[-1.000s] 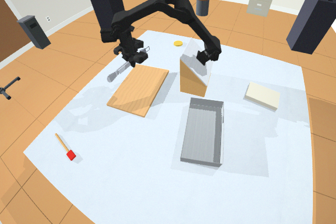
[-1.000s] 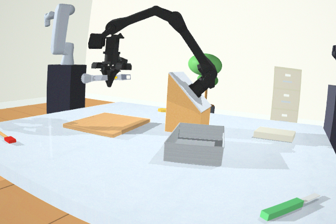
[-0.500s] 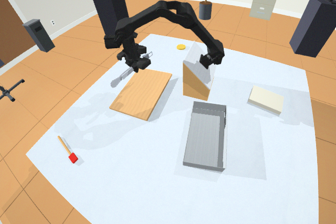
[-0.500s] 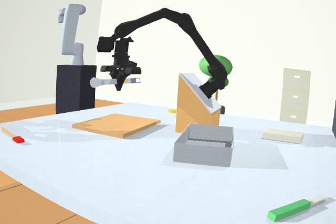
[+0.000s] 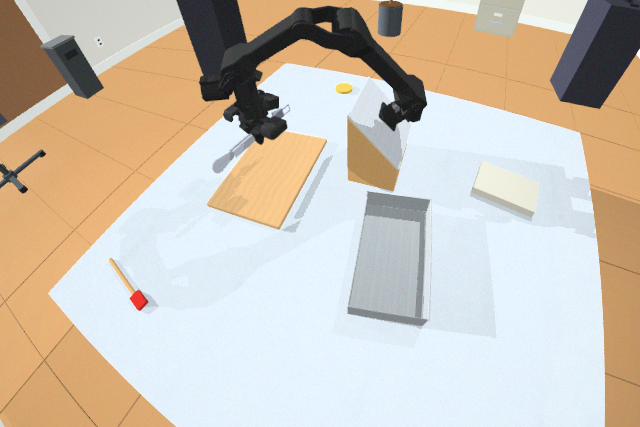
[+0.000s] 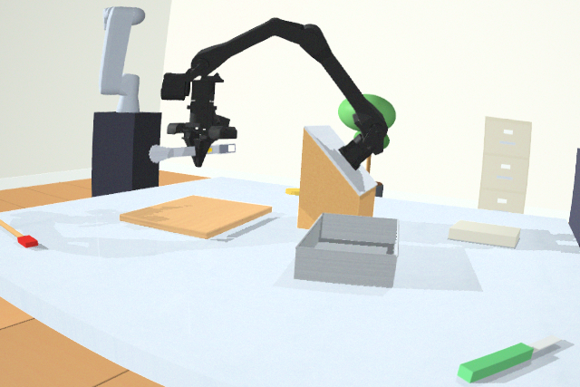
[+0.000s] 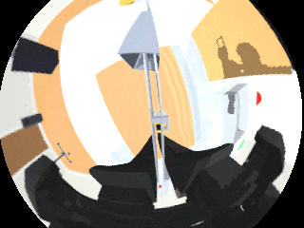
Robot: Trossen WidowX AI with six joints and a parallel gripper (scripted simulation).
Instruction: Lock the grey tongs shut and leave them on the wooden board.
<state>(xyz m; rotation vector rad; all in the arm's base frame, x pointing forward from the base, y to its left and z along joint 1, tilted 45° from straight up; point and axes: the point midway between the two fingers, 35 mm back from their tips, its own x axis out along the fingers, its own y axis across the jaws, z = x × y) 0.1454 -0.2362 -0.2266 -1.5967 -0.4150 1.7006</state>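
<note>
Now: gripper tip 11 cm above the wooden board. The rest, counted from my gripper tip: grey roasting tin 19 cm ahead, 41 cm to the left, 9 cm below; cream block 10 cm behind, 70 cm to the left, 11 cm below.
</note>
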